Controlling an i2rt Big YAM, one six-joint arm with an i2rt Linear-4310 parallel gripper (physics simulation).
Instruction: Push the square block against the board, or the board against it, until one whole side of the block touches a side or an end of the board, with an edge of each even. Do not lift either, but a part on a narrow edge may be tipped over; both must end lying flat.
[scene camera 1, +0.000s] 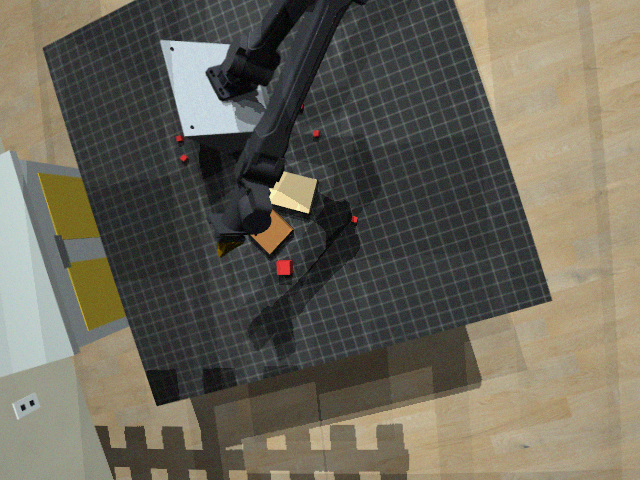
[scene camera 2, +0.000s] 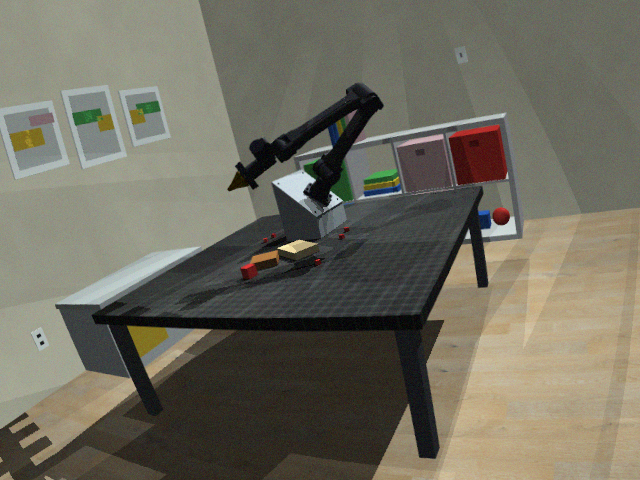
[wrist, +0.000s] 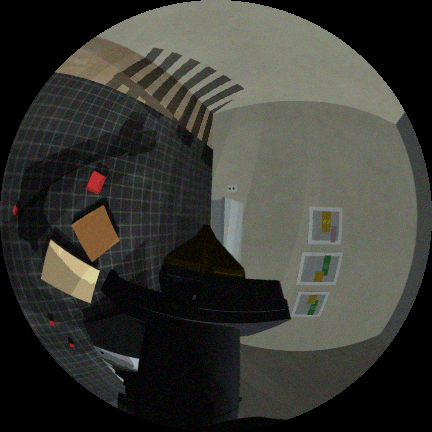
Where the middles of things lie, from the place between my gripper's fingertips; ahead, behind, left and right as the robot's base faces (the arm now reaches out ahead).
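Scene:
I find the square block (scene camera 1: 279, 230) 30 cm below my hand, 5 cm to the left of it and 3 cm behind it. The pale tan board (scene camera 1: 293, 191) is likewise 30 cm below my hand, but 11 cm behind it and 16 cm to the left of it. Of these, going by their middles, it is the square block that is nearest to my hand.

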